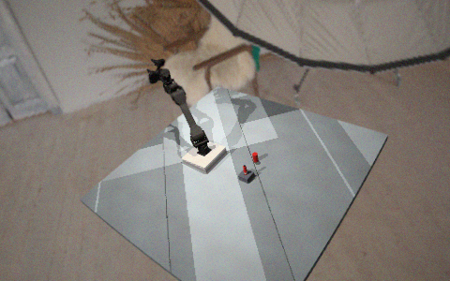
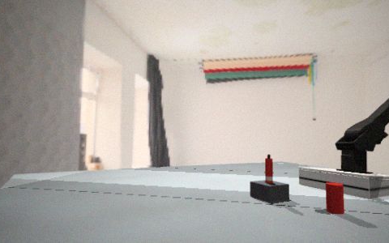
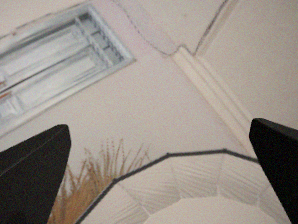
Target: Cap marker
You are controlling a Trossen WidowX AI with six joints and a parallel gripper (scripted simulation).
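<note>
Now: gripper tip 910 mm short of the red cap, 80 mm to the left of it and 350 mm above it. Also, from my gripper tip: grey holder block (950 mm ahead, 210 mm to the right, 360 mm below).
</note>
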